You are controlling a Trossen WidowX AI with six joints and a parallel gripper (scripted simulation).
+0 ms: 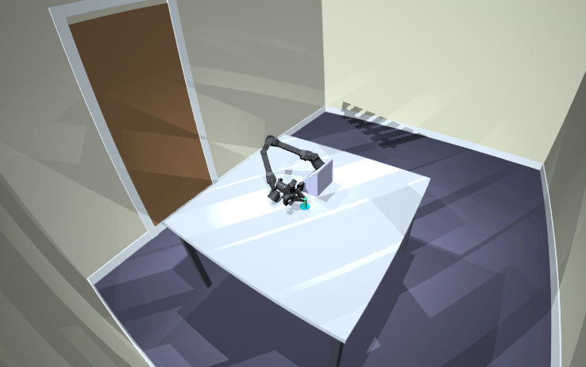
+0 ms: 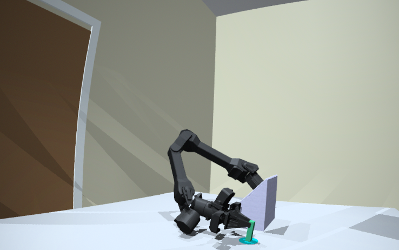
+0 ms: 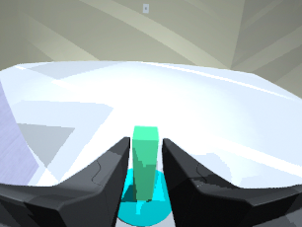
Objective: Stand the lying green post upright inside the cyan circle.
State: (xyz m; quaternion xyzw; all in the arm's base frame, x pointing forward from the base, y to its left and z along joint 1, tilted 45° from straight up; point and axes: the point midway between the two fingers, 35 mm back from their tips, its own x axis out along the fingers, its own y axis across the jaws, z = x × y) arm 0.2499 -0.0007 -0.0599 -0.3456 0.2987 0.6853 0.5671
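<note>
The green post is 2 cm below my gripper tip. Also, from my gripper tip: cyan circle (1 cm to the right, 6 cm below).
</note>
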